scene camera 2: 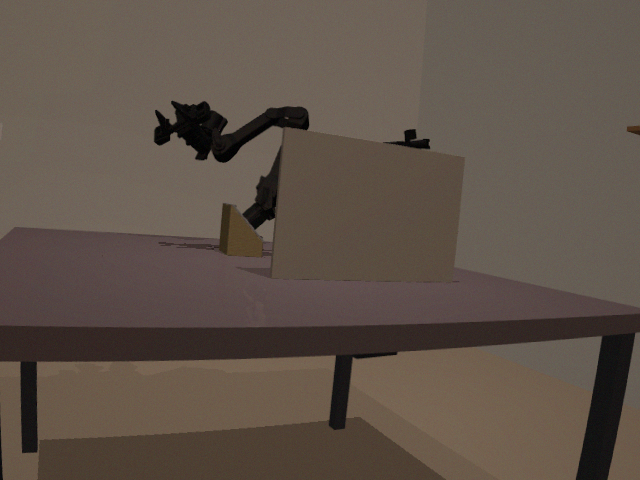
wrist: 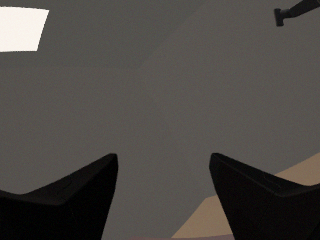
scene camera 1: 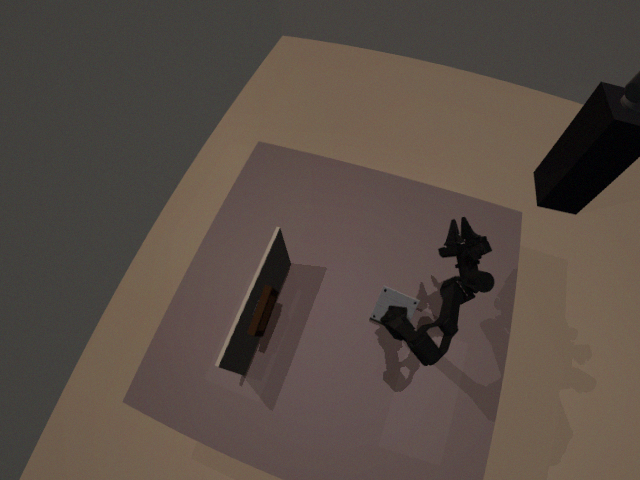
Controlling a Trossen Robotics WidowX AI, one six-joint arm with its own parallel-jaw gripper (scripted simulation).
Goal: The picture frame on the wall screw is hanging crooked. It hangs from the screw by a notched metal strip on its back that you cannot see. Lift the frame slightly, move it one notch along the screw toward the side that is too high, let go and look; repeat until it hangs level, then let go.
The gripper shows in scene camera 2, in the wrist view (pixel 164 161) and in scene camera 1. A brown picture frame shows in scene camera 1 (pixel 262 313); in scene camera 2 it is hidden by a wall panel, in the wrist view it is out of frame. The same spot on the gripper: (scene camera 1: pixel 453 239) is (scene camera 2: pixel 186 112).
